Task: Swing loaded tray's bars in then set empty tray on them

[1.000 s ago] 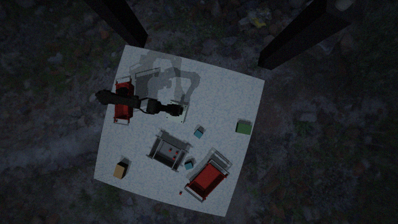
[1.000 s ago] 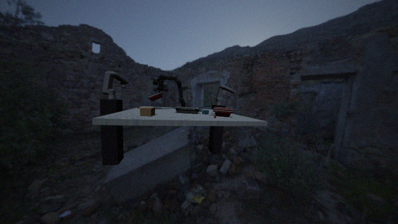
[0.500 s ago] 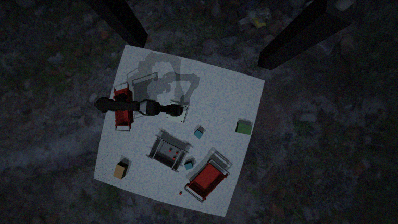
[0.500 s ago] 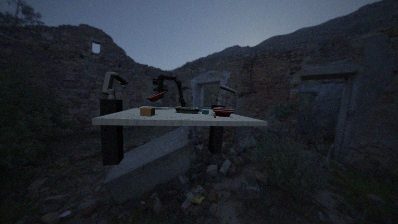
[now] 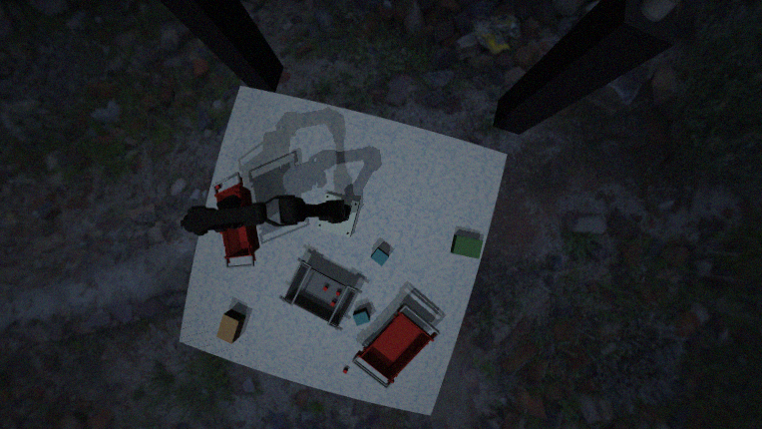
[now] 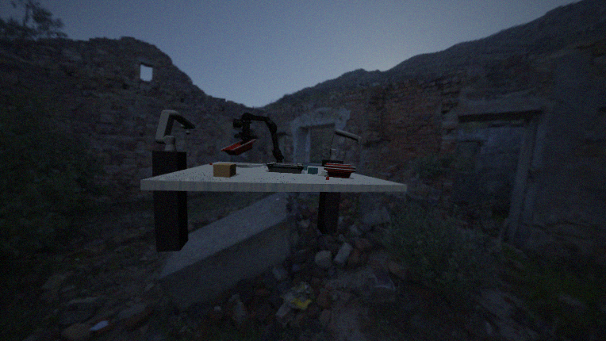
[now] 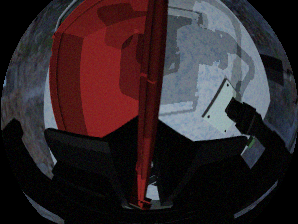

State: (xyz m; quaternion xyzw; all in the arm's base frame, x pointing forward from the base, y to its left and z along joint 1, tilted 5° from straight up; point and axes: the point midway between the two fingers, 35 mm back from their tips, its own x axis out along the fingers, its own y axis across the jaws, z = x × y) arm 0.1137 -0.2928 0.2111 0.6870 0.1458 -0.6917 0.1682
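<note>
My gripper tip is now 3 cm short of the red plastic tray and 7 cm to the left of it. Round my gripper tip: green block: 11 cm behind, 87 cm to the left, 15 cm below; then tan block: 54 cm ahead, 6 cm to the right, 14 cm below.
</note>
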